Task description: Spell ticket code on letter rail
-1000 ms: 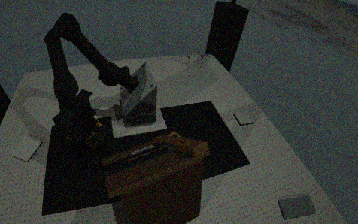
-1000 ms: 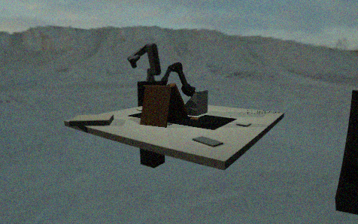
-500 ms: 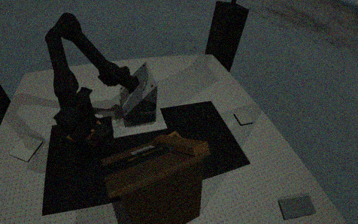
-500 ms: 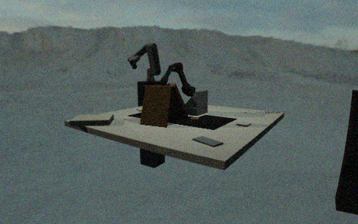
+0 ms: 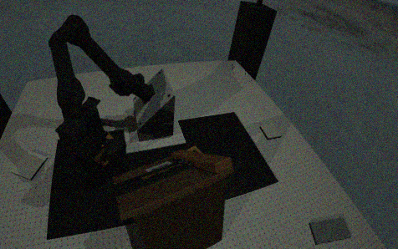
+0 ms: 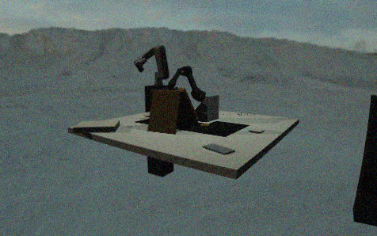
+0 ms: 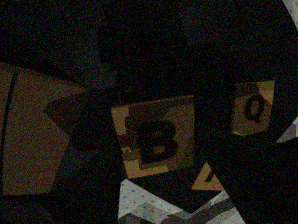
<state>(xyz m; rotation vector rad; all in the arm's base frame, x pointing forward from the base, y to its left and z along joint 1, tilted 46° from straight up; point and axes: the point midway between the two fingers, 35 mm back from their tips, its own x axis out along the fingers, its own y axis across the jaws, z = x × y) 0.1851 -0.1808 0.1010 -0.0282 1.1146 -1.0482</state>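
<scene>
Right now the orange tile is 8 cm behind my gripper tip, 8 cm to the right of it and 3 cm below it. The rest, counted from my gripper tip: black mat (1 cm ahead, 19 cm to the left, 3 cm below); then grey card (49 cm ahead, 64 cm to the left, 3 cm below); then pale card (6 cm behind, 29 cm to the right, 3 cm below).
</scene>
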